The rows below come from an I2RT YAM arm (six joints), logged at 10 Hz.
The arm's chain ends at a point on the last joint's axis. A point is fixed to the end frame.
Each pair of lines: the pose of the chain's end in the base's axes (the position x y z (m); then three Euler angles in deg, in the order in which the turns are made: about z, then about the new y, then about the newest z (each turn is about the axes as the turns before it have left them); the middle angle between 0 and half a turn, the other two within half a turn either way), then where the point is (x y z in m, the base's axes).
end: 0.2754, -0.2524, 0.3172, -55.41, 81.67, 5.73
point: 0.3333 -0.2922 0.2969
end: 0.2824, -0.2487, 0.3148, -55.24, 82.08, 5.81
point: 0.3404 -0.2882 0.2940
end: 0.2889, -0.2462, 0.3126, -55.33, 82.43, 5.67
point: 0.3467 -0.2857 0.2914
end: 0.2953, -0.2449, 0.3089, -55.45, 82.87, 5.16
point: 0.3527 -0.2846 0.2869
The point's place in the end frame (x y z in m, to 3 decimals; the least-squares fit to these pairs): 0.032 0.022 0.062
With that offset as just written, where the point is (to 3 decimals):
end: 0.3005, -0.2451, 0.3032, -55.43, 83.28, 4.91
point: 0.358 -0.285 0.281
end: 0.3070, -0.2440, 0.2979, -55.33, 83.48, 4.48
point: 0.364 -0.284 0.275
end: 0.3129, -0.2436, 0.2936, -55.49, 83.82, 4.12
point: 0.370 -0.283 0.270
